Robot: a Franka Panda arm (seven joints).
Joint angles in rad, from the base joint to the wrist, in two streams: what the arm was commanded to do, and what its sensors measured. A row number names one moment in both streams.
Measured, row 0: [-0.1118 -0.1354 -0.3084 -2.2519 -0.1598 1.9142 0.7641]
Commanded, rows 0 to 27: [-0.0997 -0.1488 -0.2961 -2.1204 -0.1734 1.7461 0.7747]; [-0.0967 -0.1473 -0.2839 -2.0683 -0.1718 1.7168 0.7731]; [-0.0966 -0.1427 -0.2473 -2.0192 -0.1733 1.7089 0.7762]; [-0.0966 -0.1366 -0.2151 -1.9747 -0.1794 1.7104 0.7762]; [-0.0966 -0.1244 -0.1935 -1.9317 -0.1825 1.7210 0.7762]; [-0.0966 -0.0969 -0.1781 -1.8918 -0.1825 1.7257 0.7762]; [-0.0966 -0.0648 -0.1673 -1.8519 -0.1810 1.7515 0.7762]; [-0.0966 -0.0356 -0.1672 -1.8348 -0.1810 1.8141 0.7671]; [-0.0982 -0.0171 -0.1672 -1.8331 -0.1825 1.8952 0.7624]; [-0.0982 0.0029 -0.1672 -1.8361 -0.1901 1.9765 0.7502]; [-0.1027 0.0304 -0.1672 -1.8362 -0.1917 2.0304 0.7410]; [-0.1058 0.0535 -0.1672 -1.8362 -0.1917 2.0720 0.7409]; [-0.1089 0.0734 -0.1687 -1.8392 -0.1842 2.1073 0.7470]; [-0.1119 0.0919 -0.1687 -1.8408 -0.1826 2.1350 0.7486]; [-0.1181 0.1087 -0.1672 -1.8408 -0.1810 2.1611 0.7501]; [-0.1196 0.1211 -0.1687 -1.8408 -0.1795 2.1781 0.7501]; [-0.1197 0.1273 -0.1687 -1.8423 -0.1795 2.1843 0.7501]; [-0.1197 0.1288 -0.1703 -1.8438 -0.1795 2.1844 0.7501]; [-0.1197 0.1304 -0.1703 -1.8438 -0.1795 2.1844 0.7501]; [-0.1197 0.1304 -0.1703 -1.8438 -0.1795 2.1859 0.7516]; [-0.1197 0.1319 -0.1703 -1.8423 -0.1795 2.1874 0.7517]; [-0.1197 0.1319 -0.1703 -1.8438 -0.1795 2.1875 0.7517]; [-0.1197 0.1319 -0.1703 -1.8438 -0.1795 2.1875 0.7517]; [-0.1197 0.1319 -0.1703 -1.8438 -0.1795 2.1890 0.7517]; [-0.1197 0.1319 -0.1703 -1.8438 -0.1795 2.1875 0.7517]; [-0.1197 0.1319 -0.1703 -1.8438 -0.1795 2.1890 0.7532]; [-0.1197 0.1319 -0.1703 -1.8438 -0.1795 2.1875 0.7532]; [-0.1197 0.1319 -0.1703 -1.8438 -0.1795 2.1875 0.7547]
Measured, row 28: [-0.1139 0.1278 -0.1745 -1.8557 -0.1715 2.1810 0.7597]
